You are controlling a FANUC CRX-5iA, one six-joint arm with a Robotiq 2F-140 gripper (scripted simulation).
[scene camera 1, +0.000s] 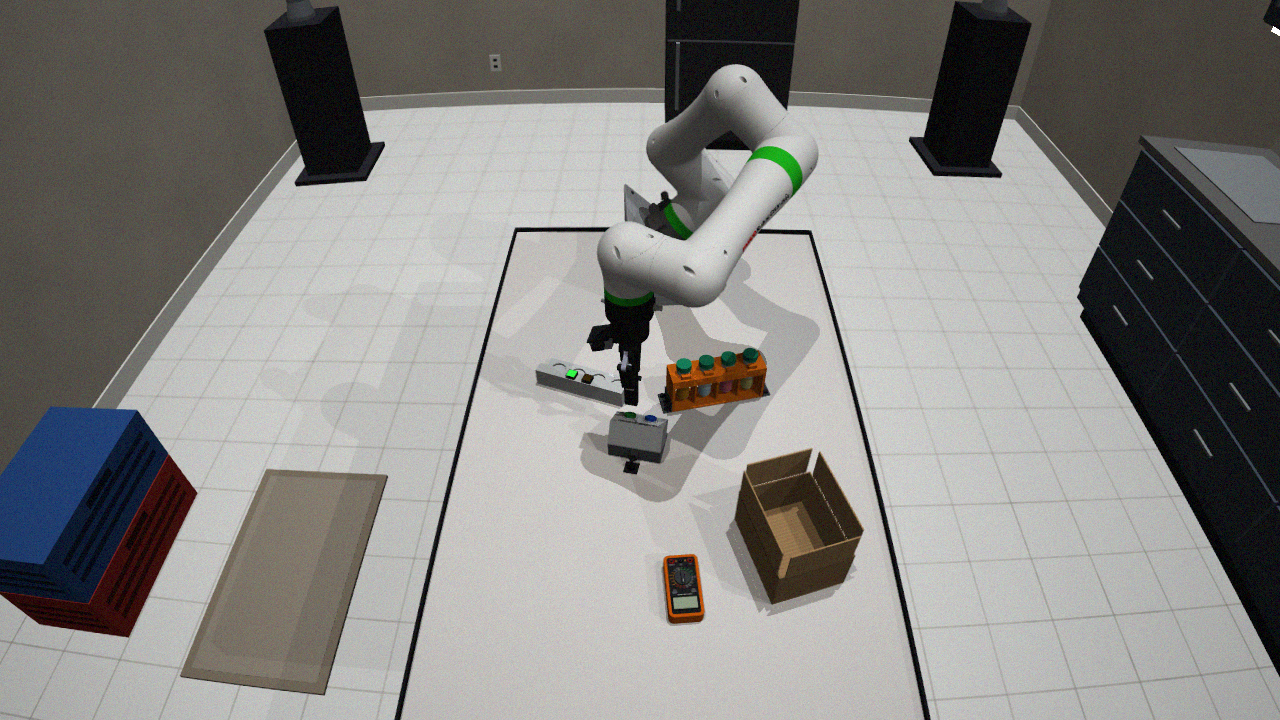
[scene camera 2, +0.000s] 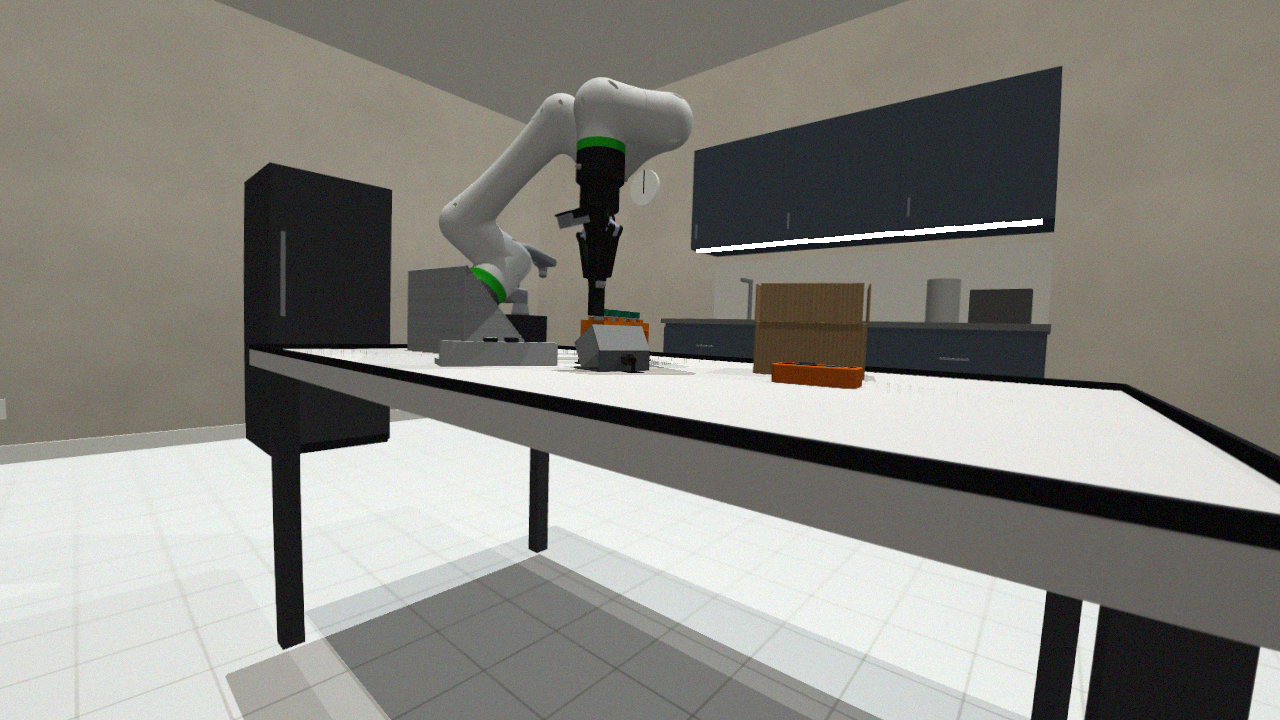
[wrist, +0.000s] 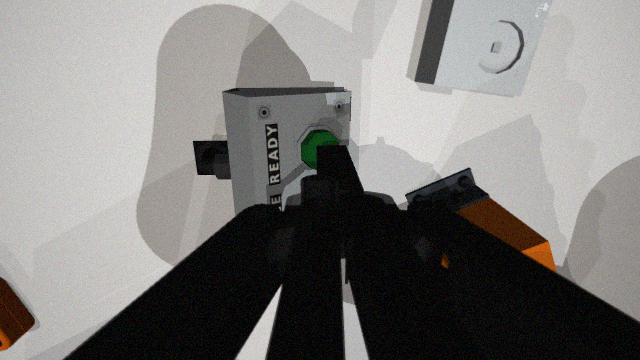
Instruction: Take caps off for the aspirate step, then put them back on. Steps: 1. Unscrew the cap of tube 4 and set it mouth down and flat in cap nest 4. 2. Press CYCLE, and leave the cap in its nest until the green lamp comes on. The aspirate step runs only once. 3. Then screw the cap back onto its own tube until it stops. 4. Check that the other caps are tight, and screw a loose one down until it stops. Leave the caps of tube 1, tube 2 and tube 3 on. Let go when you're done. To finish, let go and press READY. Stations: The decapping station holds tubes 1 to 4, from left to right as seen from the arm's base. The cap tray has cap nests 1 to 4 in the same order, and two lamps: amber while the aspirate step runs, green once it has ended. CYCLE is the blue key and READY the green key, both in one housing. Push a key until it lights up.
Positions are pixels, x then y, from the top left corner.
Labels:
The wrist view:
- my gripper: 331,169
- green ready key: 320,137

